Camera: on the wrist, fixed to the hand. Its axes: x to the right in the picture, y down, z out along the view.
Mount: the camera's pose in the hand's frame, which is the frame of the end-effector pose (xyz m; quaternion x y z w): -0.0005 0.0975 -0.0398 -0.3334 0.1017 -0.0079 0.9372
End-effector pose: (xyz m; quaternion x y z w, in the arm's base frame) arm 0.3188 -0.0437 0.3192 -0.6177 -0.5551 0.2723 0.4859
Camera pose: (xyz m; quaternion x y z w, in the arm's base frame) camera 0.3946 -0.0474 0.2462 -0.7643 -0.5665 0.0035 0.3081
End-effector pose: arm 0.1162 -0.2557 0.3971 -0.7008 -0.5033 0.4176 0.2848
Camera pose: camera 0.1964 -0.2876 0.3368 -0.7903 -0.5875 0.1501 0.0878
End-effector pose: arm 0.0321 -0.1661 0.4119 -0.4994 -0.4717 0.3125 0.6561
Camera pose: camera 0.0749 -0.1511 0.3169 -0.7149 -0.4835 0.0796 0.4989
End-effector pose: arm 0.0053 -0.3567 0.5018 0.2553 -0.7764 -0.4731 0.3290
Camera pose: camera 0.0273 -0.3378 0.6030 0.1838 -0.5344 -0.6789 0.4687
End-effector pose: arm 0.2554 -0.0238 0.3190 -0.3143 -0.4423 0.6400 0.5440
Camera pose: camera 0.2499 -0.0170 0.2141 -0.5376 -0.5751 0.4161 0.4551
